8 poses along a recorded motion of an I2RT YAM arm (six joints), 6.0 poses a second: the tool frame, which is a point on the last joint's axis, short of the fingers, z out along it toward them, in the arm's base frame.
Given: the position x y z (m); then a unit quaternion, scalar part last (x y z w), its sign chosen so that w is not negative.
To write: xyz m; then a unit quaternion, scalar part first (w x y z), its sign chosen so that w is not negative. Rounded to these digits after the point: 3 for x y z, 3 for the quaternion.
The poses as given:
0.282 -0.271 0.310 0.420 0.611 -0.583 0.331
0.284 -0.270 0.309 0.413 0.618 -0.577 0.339
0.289 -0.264 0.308 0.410 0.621 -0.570 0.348
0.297 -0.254 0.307 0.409 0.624 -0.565 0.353
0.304 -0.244 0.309 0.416 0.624 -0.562 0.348
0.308 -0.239 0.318 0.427 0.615 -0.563 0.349
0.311 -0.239 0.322 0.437 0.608 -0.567 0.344
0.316 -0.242 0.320 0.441 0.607 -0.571 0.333
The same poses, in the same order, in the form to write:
0.282 -0.271 0.310 0.331 0.420 0.611 -0.583
0.284 -0.270 0.309 0.339 0.413 0.618 -0.577
0.289 -0.264 0.308 0.348 0.410 0.621 -0.570
0.297 -0.254 0.307 0.353 0.409 0.624 -0.565
0.304 -0.244 0.309 0.348 0.416 0.624 -0.562
0.308 -0.239 0.318 0.349 0.427 0.615 -0.563
0.311 -0.239 0.322 0.344 0.437 0.608 -0.567
0.316 -0.242 0.320 0.333 0.441 0.607 -0.571

